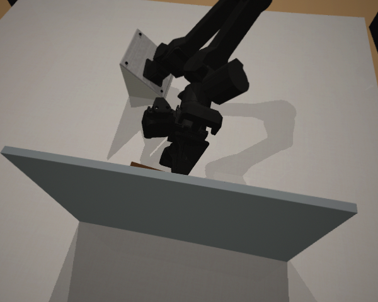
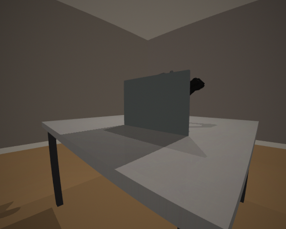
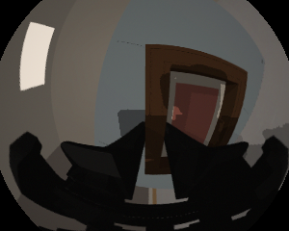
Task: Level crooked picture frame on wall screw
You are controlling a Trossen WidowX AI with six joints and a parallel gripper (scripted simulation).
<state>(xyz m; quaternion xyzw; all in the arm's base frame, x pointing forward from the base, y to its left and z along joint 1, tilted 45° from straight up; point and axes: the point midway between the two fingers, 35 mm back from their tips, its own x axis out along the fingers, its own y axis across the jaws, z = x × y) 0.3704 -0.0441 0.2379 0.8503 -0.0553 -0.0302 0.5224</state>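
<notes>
Now: gripper tip 50 mm above the picture frame and 10 mm to the left of it. From my gripper tip the other things lie so: wall panel: 70 mm below, 20 mm ahead.
</notes>
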